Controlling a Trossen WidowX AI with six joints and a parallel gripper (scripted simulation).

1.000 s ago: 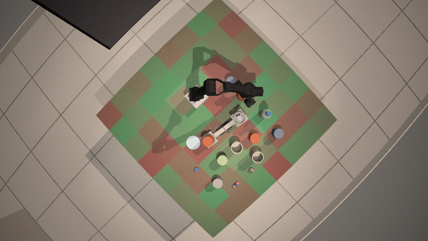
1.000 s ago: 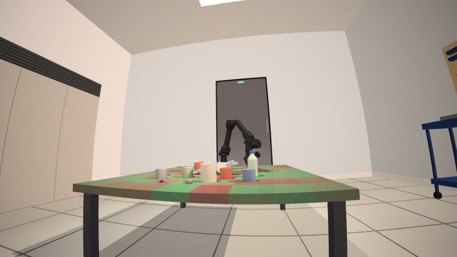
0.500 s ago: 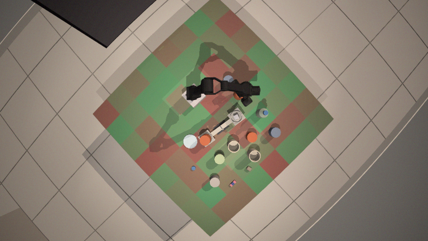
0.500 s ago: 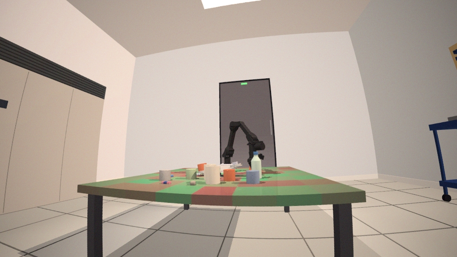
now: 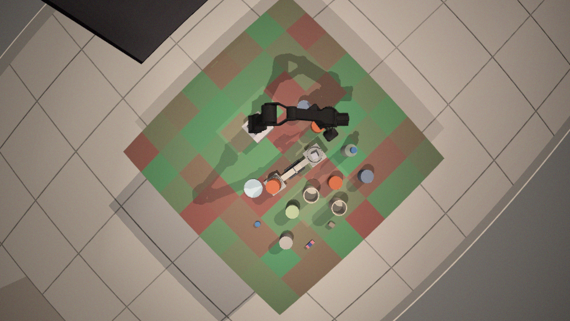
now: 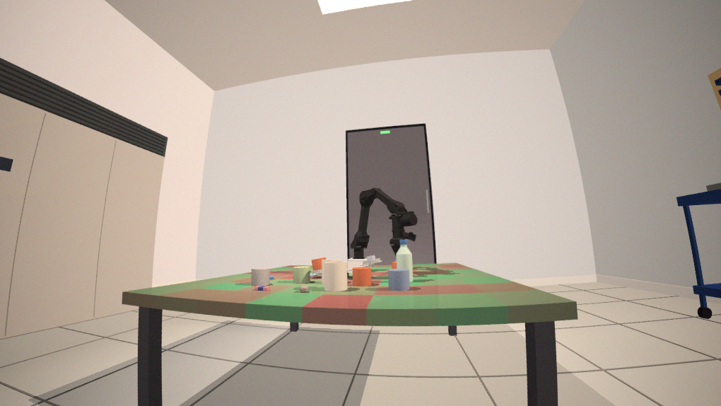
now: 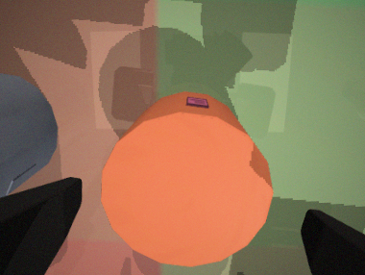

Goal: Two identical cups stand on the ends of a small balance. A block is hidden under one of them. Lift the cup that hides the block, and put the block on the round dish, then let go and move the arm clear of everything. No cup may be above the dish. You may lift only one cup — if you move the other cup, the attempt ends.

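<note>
Now: the round white dish 480 mm to the right of my gripper tip, 80 mm below it and 30 mm behind it. From my gripper tip the other things lie so: grey balance: 260 mm to the right, 70 mm ahead, 40 mm below; then small balance: 260 mm to the right, 70 mm ahead, 50 mm below; then white bottle: 200 mm ahead, 30 mm above, 10 mm to the left.
</note>
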